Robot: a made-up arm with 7 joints. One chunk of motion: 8 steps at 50 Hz.
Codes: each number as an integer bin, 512 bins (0 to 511) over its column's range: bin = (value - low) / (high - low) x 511, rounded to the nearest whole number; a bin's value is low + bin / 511 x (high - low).
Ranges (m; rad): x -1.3..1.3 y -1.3..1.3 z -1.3..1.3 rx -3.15..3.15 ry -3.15..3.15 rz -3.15..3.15
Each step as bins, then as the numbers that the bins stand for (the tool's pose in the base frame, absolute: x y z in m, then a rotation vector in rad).
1 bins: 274 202 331 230 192 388
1 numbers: 0.0941 -0.2722 0.3841 -0.3144 -0.7829 1.6336
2 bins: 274 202 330 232 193 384
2 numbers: 0.0941 -0.2722 0.3791 -0.2897 -0.7705 1.5842
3 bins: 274 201 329 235 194 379
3 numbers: 0.0941 -0.2773 0.3740 -0.2527 -0.7582 1.5226
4 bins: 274 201 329 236 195 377
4 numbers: 0.0941 -0.2773 0.3740 -0.2404 -0.7459 1.4979
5 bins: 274 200 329 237 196 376
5 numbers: 0.0941 -0.2824 0.3740 -0.2281 -0.7336 1.4856
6 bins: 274 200 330 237 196 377
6 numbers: 0.0941 -0.2824 0.3791 -0.2281 -0.7336 1.4979
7 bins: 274 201 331 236 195 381
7 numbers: 0.0941 -0.2773 0.3841 -0.2404 -0.7459 1.5473
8 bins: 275 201 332 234 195 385
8 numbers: 0.0992 -0.2773 0.3892 -0.2651 -0.7459 1.5966
